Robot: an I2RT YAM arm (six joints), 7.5 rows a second.
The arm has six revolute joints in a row. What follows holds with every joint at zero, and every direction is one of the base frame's.
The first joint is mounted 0.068 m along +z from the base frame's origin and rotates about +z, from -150 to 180 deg.
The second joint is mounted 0.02 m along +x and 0.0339 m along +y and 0.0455 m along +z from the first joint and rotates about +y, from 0 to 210 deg.
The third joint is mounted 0.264 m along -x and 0.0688 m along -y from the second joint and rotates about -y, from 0 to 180 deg.
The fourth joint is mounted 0.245 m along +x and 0.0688 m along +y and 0.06 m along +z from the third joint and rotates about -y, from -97 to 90 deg.
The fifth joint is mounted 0.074 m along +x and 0.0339 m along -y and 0.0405 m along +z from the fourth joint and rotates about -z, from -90 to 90 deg.
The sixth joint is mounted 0.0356 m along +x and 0.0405 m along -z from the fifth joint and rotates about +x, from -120 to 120 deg.
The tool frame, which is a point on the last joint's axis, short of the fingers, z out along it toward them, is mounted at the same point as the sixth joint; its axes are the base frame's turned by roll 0, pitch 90 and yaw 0 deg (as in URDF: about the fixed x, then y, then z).
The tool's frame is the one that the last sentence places.
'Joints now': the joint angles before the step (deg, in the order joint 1, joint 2, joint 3, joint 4, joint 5, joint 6). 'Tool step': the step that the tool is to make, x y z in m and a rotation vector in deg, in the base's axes. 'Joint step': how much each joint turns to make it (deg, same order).
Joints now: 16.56 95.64 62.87 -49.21 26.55 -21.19
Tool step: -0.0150 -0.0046 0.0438 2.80 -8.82 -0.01
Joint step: -0.05 -9.22 0.01 0.01 -0.18 0.00
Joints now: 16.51 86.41 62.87 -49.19 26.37 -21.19
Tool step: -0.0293 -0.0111 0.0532 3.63 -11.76 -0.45
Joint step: -0.55 -12.22 0.03 0.07 -0.22 -0.02
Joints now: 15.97 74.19 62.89 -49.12 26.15 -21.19
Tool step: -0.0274 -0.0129 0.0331 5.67 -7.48 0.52
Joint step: -1.87 -8.93 0.05 -0.28 -4.26 -0.01
